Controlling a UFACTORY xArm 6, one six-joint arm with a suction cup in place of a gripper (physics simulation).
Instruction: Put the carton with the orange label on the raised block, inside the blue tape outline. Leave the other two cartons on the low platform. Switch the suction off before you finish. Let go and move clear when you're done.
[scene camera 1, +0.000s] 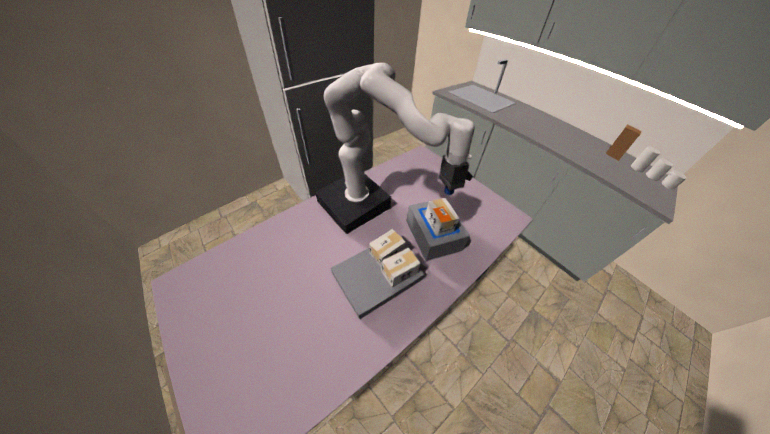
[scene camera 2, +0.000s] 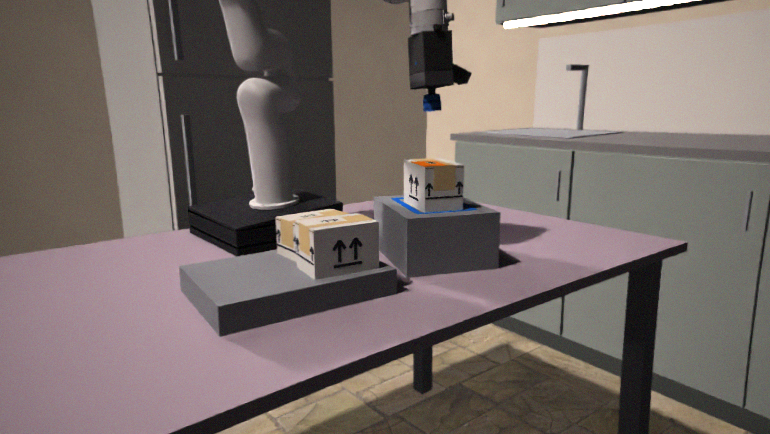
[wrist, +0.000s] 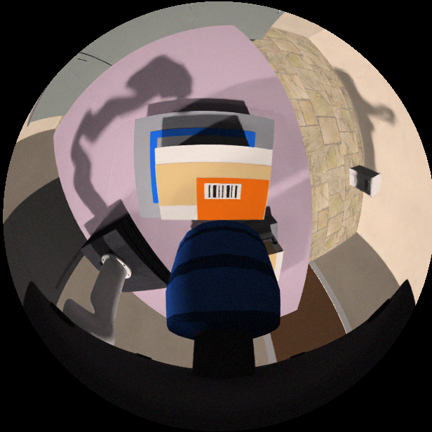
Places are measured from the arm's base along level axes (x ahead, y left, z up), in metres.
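Pixels of known places: end effector, tool point: (scene camera 1: 449, 191) (scene camera 2: 432, 110); arm's base, origin of the base link: (scene camera 1: 357, 193) (scene camera 2: 274, 203).
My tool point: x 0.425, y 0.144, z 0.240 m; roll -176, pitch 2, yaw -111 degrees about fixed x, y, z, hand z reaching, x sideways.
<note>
Ahead of a thing's pixels: the offset from my tool point to its top centre. "pt": to the spot under its first point. Level surfaces: height alone.
The carton with the orange label @(0.106 m down, 0.001 m ahead, 0.003 m left) (scene camera 1: 441, 217) (scene camera 2: 444, 186) (wrist: 231, 199) stands upright on the raised block @(0.201 m down, 0.014 m back, 0.018 m left) (scene camera 1: 446, 249) (scene camera 2: 454, 245) (wrist: 145, 165), inside the blue tape outline @(pt 0.201 m down, 0.009 m back, 0.053 m right) (scene camera 1: 429, 228) (scene camera 2: 403, 204) (wrist: 154, 167). My suction cup (scene camera 1: 448, 191) (scene camera 2: 431, 102) (wrist: 223, 280) is open and hangs well above the carton, apart from it, with nothing on it. Two plain cartons with tan tape, one @(0.199 m down, 0.071 m back, 0.250 m right) (scene camera 1: 387, 244) and the other @(0.186 m down, 0.038 m ahead, 0.276 m right) (scene camera 1: 400, 266) (scene camera 2: 346, 249), stand side by side on the low platform @(0.274 m down, 0.025 m back, 0.343 m right) (scene camera 1: 358, 288) (scene camera 2: 231, 285).
The arm's black base (scene camera 1: 350, 207) (scene camera 2: 231, 226) stands on the pink table @(0.322 m down) (scene camera 1: 242, 323) (scene camera 2: 80, 323) behind the platform. A kitchen counter (scene camera 1: 560, 145) (scene camera 2: 647, 141) runs along the back right. A dark fridge (scene camera 1: 323, 43) (scene camera 2: 242, 129) stands behind the arm.
</note>
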